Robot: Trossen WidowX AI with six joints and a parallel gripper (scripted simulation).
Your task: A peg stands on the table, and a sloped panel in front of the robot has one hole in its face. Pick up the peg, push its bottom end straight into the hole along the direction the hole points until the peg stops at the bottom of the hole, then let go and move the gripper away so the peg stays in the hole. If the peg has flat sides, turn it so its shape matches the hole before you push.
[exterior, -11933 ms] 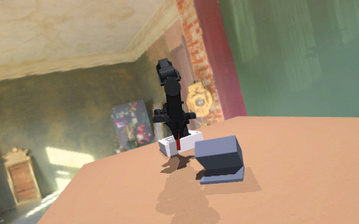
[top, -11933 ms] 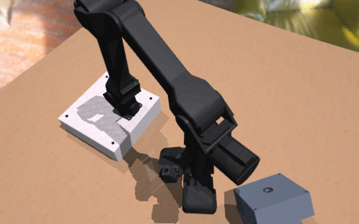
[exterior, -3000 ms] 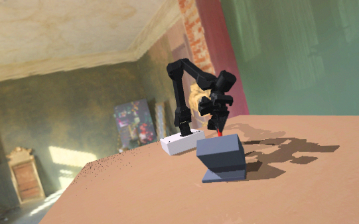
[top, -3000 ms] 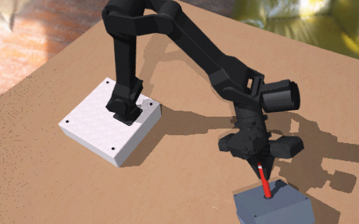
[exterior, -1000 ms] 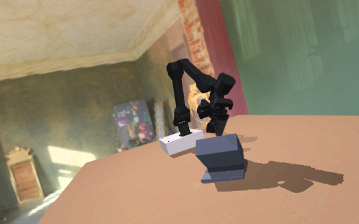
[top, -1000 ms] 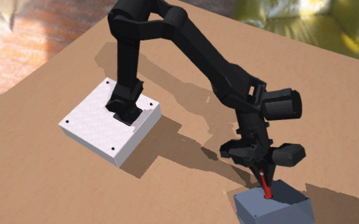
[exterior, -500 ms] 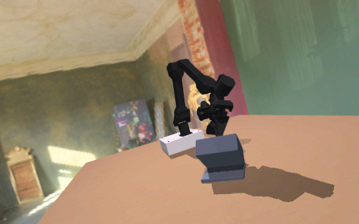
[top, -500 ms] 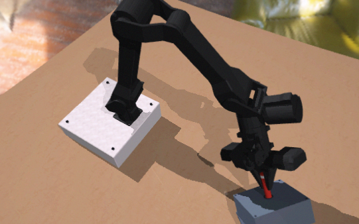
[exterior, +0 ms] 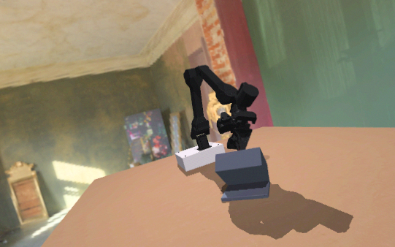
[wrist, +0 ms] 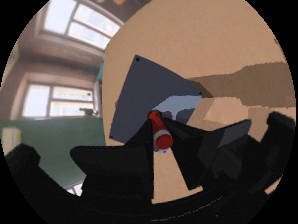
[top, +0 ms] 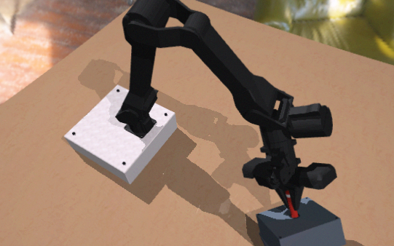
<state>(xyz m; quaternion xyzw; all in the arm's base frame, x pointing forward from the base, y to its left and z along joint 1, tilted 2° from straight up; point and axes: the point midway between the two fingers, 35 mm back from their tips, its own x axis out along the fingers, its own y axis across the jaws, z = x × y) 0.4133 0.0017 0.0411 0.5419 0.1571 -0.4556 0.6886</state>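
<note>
The red round peg is 1 cm to the left of my gripper tip, 1 cm behind it and 1 cm above it. From my gripper tip the other things lie so: grey panel block: 3 cm below, 2 cm to the right, 2 cm ahead.
</note>
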